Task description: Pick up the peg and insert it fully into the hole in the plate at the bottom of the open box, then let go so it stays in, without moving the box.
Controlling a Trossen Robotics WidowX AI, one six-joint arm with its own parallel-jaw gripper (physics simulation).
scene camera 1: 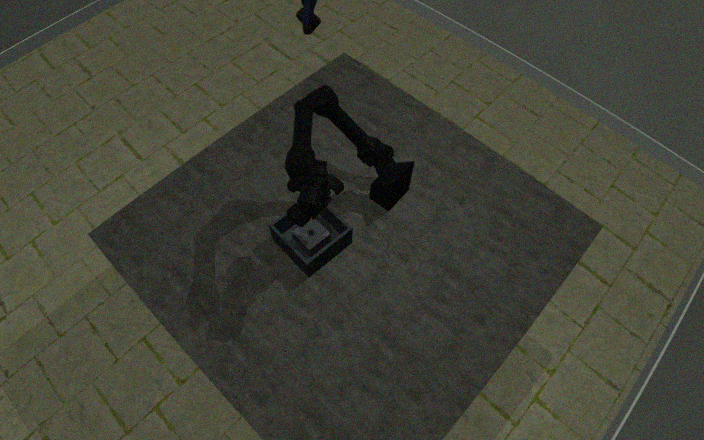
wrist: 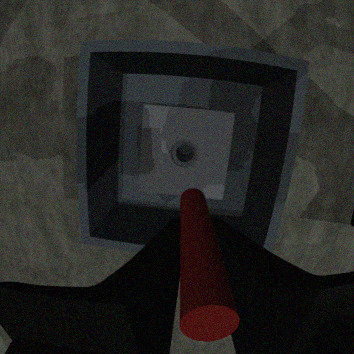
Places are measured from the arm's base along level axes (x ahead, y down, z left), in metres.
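Pixels of known places: gripper, fingertip midpoint: (wrist: 194, 225); arm's base at its link origin: (scene camera 1: 391, 174).
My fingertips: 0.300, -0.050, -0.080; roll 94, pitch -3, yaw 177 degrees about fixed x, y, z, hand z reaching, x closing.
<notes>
Ahead of a thing's pixels: the offset from my fingertips to its top centre, as dx, dy, dz. Level surfaces: height alone.
A red peg @(-0.001, -0.059, -0.005) (wrist: 200, 260) is held between the fingers of my gripper (scene camera 1: 300, 216) (wrist: 194, 225), which is shut on it. The peg's far end appears over the near edge of the pale square plate @(+0.007, +0.116, -0.018) (scene camera 1: 319, 239) (wrist: 212, 135) in the wrist view, and does not overlap the hole (scene camera 1: 310, 232) (wrist: 184, 152), which lies a little beyond it. The plate lies at the bottom of the open dark box @(+0.007, +0.079, -0.018) (scene camera 1: 332, 252) (wrist: 83, 150). The gripper is over the box's back-left part in the scene view. The peg cannot be made out there; its height above the plate cannot be told.
The dark robot base (scene camera 1: 393, 185) stands to the right of and behind the box. The arm arches up behind the box. A dark square mat @(dy +0.177) (scene camera 1: 415, 311) lies under the box and base, with pale paving (scene camera 1: 623, 269) around it. A blue-and-black object (scene camera 1: 308, 20) is at the top edge.
</notes>
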